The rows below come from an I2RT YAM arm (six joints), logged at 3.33 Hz.
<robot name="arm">
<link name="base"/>
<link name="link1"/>
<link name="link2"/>
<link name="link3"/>
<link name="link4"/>
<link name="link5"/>
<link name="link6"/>
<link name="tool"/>
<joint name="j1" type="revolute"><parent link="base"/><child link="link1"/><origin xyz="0 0 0.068" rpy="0 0 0"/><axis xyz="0 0 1"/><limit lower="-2.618" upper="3.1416"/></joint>
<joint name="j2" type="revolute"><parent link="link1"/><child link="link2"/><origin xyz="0.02 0.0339 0.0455" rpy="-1.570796 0 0"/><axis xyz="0 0 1"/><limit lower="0" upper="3.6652"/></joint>
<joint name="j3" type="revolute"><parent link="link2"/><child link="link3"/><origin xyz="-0.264 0 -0.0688" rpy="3.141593 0 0"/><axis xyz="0 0 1"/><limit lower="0" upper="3.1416"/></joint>
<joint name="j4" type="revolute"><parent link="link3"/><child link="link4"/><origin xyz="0.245 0.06 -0.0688" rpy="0 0 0"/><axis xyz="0 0 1"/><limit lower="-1.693" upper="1.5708"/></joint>
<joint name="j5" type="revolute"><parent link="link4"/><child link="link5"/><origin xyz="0.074 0.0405 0.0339" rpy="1.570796 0 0"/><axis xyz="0 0 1"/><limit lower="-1.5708" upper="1.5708"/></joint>
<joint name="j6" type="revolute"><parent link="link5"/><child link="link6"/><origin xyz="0.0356 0 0.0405" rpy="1.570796 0 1.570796"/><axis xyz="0 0 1"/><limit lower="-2.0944" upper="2.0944"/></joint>
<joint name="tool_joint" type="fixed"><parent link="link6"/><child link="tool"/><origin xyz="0 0 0" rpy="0 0 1.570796"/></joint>
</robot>
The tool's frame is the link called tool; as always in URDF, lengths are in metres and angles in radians.
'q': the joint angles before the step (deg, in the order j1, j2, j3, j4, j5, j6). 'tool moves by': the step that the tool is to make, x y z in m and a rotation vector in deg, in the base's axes. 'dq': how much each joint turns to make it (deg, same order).
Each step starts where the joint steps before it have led.
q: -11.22 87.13 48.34 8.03 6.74 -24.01
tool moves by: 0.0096 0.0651 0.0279 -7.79 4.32 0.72
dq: 12.93 -1.05 6.93 -11.59 14.65 -0.31
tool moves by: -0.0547 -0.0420 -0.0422 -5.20 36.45 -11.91
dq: -7.40 0.72 -0.19 -35.27 7.89 -0.16
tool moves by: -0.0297 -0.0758 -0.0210 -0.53 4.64 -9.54
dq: -16.83 0.60 -4.42 4.74 -0.86 -8.46
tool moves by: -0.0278 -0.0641 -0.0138 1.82 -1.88 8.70
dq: -15.63 0.76 -3.89 14.18 -12.37 -22.89
